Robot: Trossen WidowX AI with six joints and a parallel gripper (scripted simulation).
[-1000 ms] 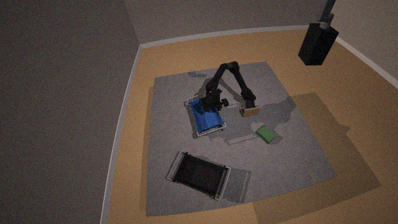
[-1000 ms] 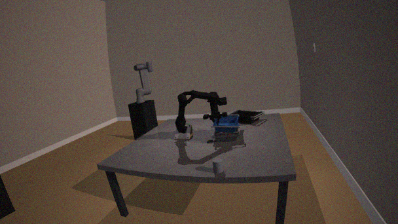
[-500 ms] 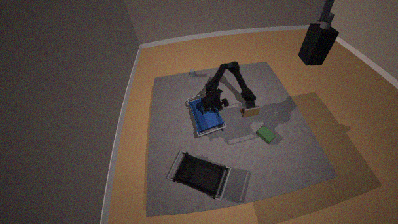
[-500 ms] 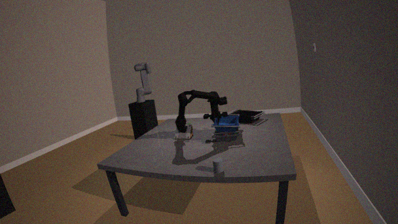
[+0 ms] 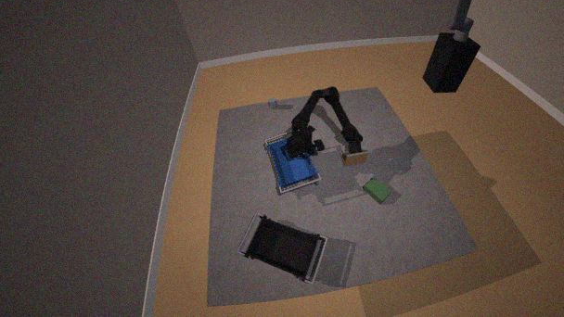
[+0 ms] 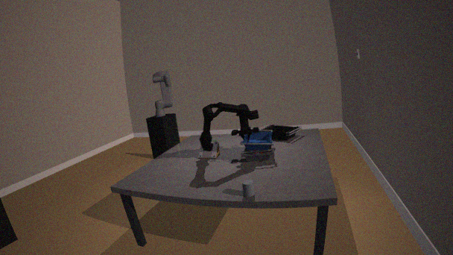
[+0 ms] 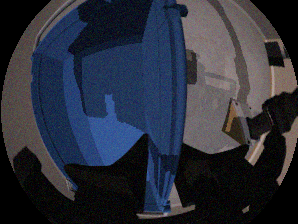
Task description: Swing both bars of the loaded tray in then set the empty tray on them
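Now: the blue tray 8 cm ahead of my gripper tip, 2 cm to the left of it and 2 cm above it. Also, from my gripper tip: green block 37 cm behind, 19 cm to the left, 7 cm below.
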